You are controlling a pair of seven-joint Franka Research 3 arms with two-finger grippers.
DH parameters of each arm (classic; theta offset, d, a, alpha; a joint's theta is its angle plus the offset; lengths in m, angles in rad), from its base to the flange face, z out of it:
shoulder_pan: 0 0.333 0 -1.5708
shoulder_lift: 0 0 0 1.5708
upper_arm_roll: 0 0.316 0.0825 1.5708
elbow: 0 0 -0.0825 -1.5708
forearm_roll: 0 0.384 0 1.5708
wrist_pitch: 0 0 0.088 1.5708
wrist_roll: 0 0.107 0 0
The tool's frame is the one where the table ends.
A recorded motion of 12 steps. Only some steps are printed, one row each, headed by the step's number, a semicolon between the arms.
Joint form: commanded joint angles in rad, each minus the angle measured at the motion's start. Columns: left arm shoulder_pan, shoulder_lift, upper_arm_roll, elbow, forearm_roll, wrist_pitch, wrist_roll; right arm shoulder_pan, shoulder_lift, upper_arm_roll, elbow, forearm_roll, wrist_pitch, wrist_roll.
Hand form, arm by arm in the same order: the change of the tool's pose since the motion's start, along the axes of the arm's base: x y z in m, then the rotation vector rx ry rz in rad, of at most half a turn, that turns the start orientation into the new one. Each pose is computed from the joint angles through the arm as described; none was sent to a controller.
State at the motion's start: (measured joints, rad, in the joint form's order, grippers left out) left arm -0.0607 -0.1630 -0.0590 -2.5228 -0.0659 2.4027 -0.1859; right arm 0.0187 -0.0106 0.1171 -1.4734 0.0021 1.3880 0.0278
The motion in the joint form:
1: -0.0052 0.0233 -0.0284 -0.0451 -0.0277 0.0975 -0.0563; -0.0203 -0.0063 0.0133 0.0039 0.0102 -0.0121 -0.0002
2: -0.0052 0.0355 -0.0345 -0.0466 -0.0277 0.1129 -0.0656; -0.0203 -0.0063 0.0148 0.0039 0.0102 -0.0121 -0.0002
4: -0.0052 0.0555 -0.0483 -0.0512 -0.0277 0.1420 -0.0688; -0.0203 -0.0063 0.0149 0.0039 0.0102 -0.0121 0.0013
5: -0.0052 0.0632 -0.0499 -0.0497 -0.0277 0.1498 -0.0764; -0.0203 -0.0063 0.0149 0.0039 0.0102 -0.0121 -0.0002
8: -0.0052 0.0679 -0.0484 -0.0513 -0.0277 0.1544 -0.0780; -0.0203 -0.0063 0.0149 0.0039 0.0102 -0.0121 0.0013
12: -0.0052 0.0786 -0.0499 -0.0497 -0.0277 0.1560 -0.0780; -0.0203 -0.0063 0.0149 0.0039 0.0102 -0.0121 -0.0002
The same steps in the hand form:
1: -0.0067 -0.0130 -0.0202 -0.0173 -0.0245 0.0479; -0.0031 -0.0026 0.0041 0.0088 0.0032 -0.0056
2: -0.0063 -0.0156 -0.0248 -0.0173 -0.0257 0.0519; -0.0033 -0.0018 0.0041 0.0088 0.0032 -0.0041
4: -0.0064 -0.0215 -0.0328 -0.0168 -0.0301 0.0427; -0.0033 -0.0017 0.0041 0.0087 0.0032 -0.0055
5: -0.0054 -0.0223 -0.0349 -0.0176 -0.0312 0.0491; -0.0033 -0.0017 0.0041 0.0088 0.0032 -0.0040
8: -0.0055 -0.0215 -0.0372 -0.0177 -0.0295 0.0524; -0.0033 -0.0017 0.0041 0.0087 0.0032 -0.0055
12: -0.0052 -0.0223 -0.0412 -0.0171 -0.0220 0.0510; -0.0033 -0.0017 0.0041 0.0088 0.0032 -0.0040

